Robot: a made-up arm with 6 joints.
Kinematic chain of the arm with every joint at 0, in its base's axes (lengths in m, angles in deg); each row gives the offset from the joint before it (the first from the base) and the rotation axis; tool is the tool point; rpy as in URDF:
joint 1: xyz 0 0 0.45 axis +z
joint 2: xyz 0.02 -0.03 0 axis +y
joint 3: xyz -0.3 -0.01 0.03 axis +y
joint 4: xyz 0.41 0 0.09 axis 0.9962 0 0.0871
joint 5: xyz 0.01 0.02 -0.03 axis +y
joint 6: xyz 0.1 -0.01 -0.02 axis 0.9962 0 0.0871
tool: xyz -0.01 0 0.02 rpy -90 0 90
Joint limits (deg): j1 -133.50..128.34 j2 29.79..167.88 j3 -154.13..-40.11 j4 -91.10..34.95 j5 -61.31..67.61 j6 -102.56..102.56
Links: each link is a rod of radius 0.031 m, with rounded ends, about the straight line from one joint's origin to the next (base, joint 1, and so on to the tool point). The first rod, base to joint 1, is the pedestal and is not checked.
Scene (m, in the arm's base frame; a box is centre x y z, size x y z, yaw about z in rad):
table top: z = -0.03
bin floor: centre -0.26 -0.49 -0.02 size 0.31 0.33 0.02 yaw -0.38
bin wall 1: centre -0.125 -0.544 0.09 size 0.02 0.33 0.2 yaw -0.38
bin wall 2: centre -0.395 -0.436 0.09 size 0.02 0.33 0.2 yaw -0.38
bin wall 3: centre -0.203 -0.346 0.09 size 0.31 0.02 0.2 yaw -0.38
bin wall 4: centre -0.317 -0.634 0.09 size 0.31 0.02 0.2 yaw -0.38
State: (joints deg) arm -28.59 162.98 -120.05 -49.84 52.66 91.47
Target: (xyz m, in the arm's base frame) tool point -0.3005 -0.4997 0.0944
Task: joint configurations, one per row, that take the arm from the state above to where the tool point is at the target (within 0.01 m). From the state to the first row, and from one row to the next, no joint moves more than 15 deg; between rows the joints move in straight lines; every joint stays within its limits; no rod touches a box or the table.
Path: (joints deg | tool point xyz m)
1: -41.65 158.40 -114.84 -49.73 54.73 92.05 | 0.3954 -0.5380 0.2386
2: -54.72 153.82 -109.62 -49.61 56.79 92.64 | 0.2548 -0.6024 0.2592
3: -67.78 149.24 -104.41 -49.50 58.86 93.22 | 0.1056 -0.6300 0.2793
4: -80.85 144.66 -99.19 -49.38 60.92 93.81 | -0.0428 -0.6203 0.2988
5: -93.91 140.08 -93.98 -49.27 62.99 94.39 | -0.1809 -0.5754 0.3176
6: -106.98 135.50 -88.77 -49.15 65.05 94.98 | -0.3005 -0.4997 0.3354
7: -106.94 146.29 -94.42 -51.12 59.71 93.90 | -0.3050 -0.5113 0.2580
8: -106.90 157.09 -100.07 -53.09 54.36 92.82 | -0.3050 -0.5115 0.1769
9: -106.87 167.88 -105.72 -55.05 49.02 91.74 | -0.3005 -0.4996 0.0944

